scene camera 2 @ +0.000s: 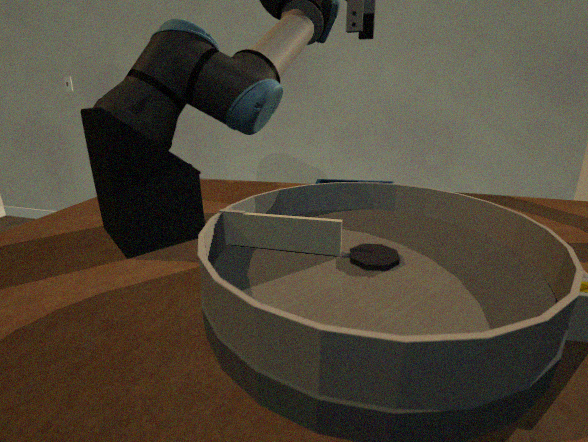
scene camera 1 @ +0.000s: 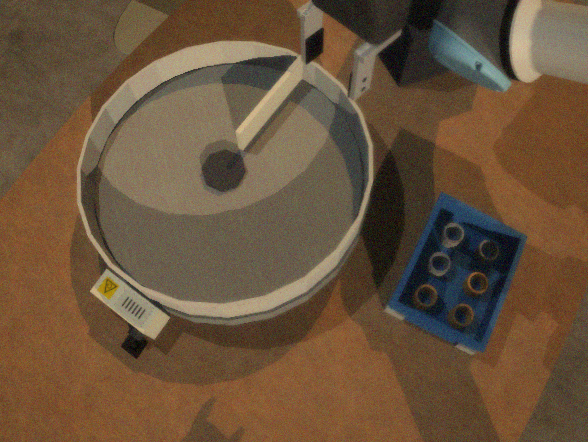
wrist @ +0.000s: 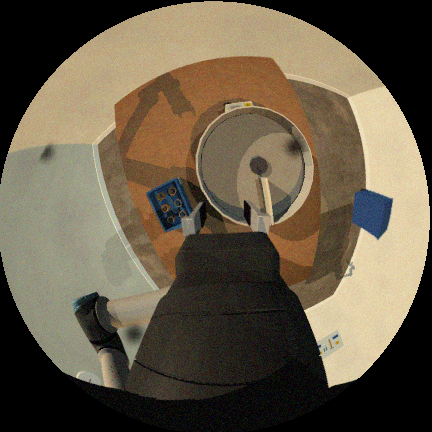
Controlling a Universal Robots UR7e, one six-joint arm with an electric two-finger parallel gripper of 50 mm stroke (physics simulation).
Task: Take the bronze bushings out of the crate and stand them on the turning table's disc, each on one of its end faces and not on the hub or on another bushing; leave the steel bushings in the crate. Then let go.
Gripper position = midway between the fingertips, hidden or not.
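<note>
Scene camera 1 gives me my gripper (scene camera 1: 334, 73) along with a blue crate (scene camera 1: 477, 226). And in the wrist view I can see the crate (wrist: 156, 204) too, plus my gripper (wrist: 224, 208).
</note>
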